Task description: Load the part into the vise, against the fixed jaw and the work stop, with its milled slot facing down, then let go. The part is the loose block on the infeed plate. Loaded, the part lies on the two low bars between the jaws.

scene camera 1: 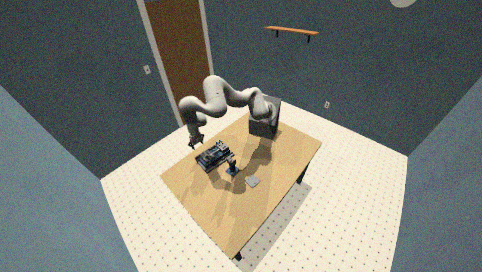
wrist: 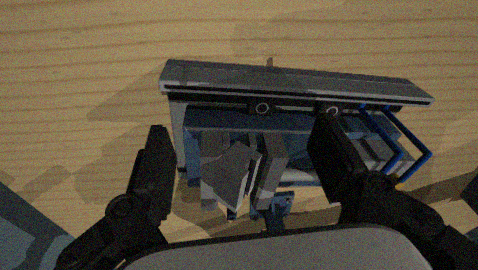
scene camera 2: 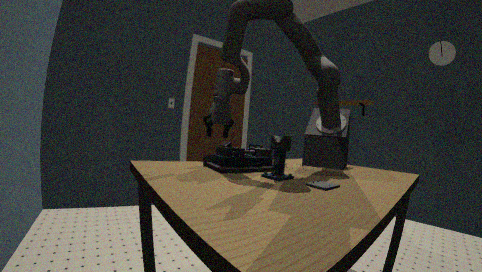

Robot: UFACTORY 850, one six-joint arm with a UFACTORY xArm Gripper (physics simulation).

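Note:
The part, a grey block [wrist: 227, 172], sits tilted in the vise's jaw area in the wrist view, one corner pointing down in that view. It overlaps the left jaw [wrist: 214, 141] and is close to the upright grey jaw [wrist: 272, 165] on its right; it does not lie flat. Its slot cannot be made out. The vise [scene camera 1: 214, 156] [scene camera 2: 235, 162] has a blue body [wrist: 240, 119]. The low bars and the stop are not clearly visible. My gripper [scene camera 1: 197, 145] [scene camera 2: 217, 135] [wrist: 243, 135] is open and empty, above the vise, with the part in view between its fingers. The infeed plate [scene camera 1: 252, 181] [scene camera 2: 323, 185] carries no block.
A dark post stand [scene camera 1: 232, 166] [scene camera 2: 279, 155] with a blue foot stands between the vise and the infeed plate. Blue bent rods [wrist: 395, 145] stick out at the vise's right end in the wrist view. The robot's pedestal [scene camera 1: 264, 125] [scene camera 2: 325, 151] stands at the table's back.

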